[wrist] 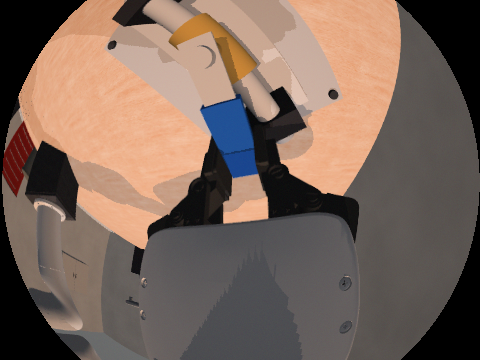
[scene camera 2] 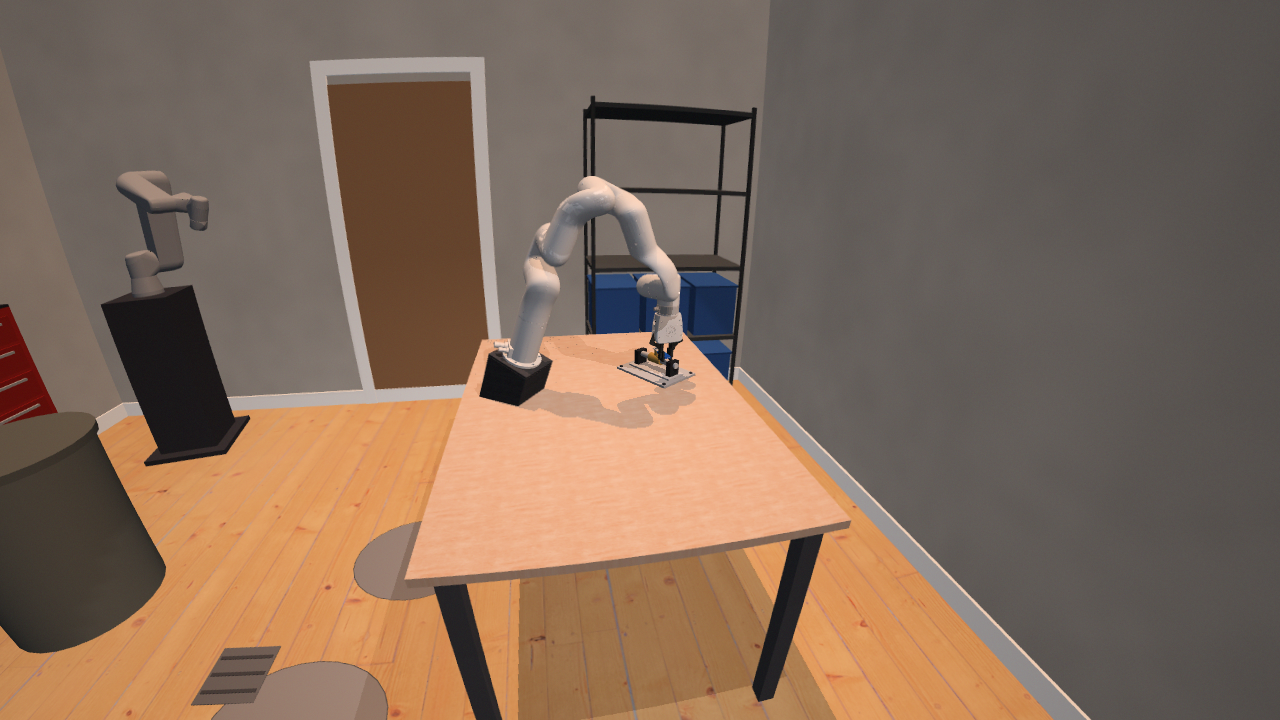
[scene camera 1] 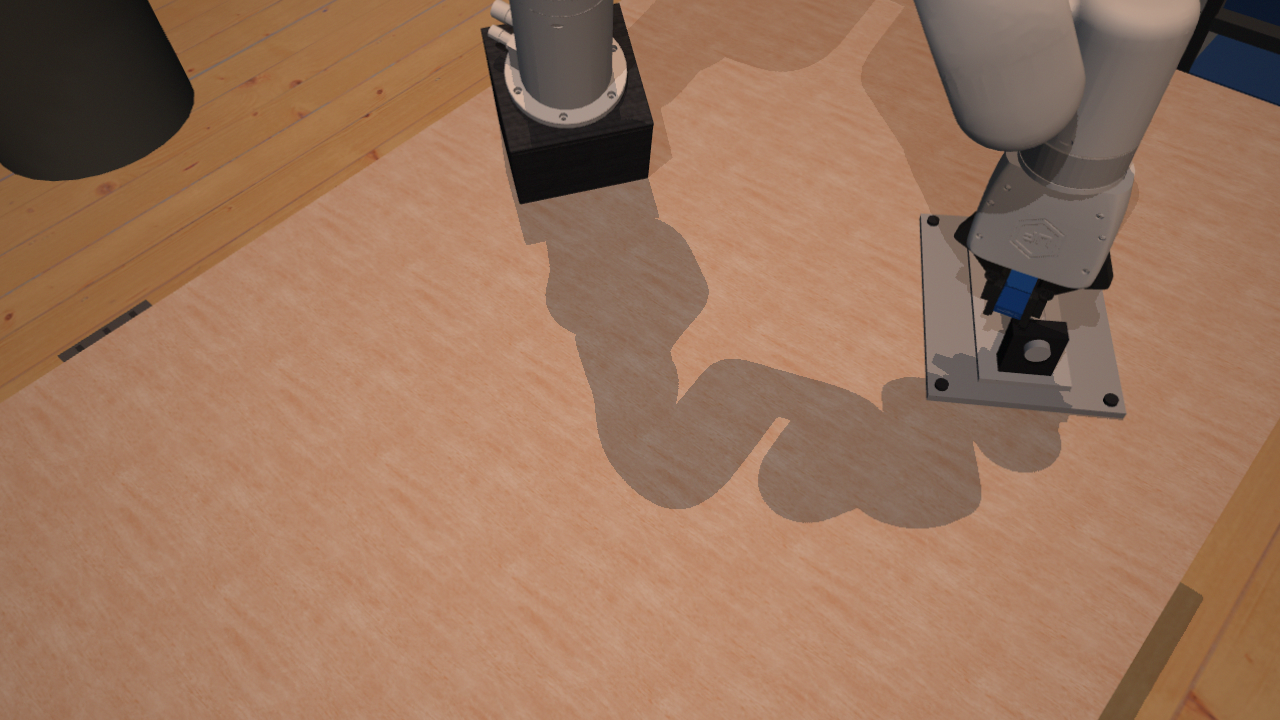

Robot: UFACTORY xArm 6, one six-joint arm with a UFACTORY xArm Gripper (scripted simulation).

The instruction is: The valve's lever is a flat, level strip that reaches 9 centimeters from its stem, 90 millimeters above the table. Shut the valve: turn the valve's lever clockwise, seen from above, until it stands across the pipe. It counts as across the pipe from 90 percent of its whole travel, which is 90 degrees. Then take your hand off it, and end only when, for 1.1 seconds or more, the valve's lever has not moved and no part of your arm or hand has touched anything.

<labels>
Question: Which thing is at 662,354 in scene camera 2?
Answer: The gripper.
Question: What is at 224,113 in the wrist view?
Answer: A valve lever.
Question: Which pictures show the gripper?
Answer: The wrist view, scene camera 2 and scene camera 1: all of them.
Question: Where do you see a valve lever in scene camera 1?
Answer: At 1012,301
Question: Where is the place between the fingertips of the gripper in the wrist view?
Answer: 241,143
</labels>
